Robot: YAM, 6 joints.
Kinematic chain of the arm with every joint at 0, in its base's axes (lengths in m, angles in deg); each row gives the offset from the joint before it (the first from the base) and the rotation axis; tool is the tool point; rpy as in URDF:
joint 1: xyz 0 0 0.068 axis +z
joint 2: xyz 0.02 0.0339 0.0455 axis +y
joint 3: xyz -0.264 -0.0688 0 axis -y
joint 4: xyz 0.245 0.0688 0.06 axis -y
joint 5: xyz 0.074 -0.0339 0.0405 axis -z
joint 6: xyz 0.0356 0 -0.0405 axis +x
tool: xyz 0 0 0 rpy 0 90 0
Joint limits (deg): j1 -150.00..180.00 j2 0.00..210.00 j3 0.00..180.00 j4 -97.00..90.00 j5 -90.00..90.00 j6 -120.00..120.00
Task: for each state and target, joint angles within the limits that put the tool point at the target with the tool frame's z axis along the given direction. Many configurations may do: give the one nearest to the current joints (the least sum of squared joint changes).
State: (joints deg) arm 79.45 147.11 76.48 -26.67 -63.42 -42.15
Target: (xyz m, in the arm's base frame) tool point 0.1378 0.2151 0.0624 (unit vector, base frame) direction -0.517 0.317 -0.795
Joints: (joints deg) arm 52.53 109.19 43.59 -28.92 -37.10 -42.15
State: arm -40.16 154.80 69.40 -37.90 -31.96 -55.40
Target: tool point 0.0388 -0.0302 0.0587 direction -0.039 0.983 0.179
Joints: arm -58.35 141.73 19.90 -69.96 -28.86 -55.40
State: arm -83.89 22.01 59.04 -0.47 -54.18 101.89
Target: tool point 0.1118 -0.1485 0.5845 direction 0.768 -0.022 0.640
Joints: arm -60.24 68.08 88.19 37.87 -40.98 101.89
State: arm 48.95 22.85 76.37 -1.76 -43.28 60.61
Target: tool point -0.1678 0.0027 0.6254 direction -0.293 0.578 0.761
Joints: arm 6.48 39.01 104.33 41.22 -37.42 60.61
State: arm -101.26 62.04 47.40 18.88 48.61 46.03
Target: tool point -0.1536 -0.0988 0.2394 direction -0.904 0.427 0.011
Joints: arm -136.80 51.05 18.31 34.46 68.47 46.03
